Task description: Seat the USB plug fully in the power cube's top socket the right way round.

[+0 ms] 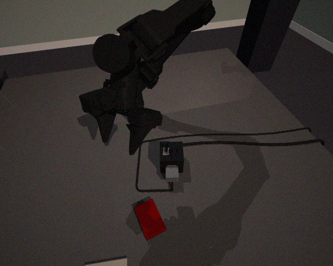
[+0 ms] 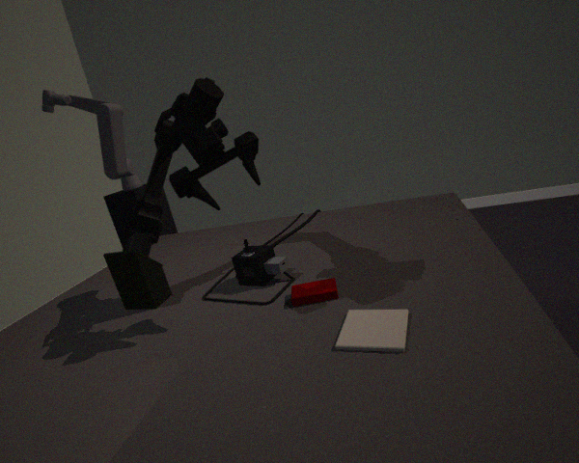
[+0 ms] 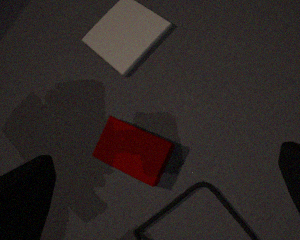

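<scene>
The USB plug lies 9 cm behind my gripper tip, 13 cm to the left of it and 15 cm below it. Also, from my gripper tip: white flat pad (22 cm ahead, 8 cm to the right, 24 cm below); red block (9 cm ahead, 4 cm to the left, 23 cm below).
</scene>
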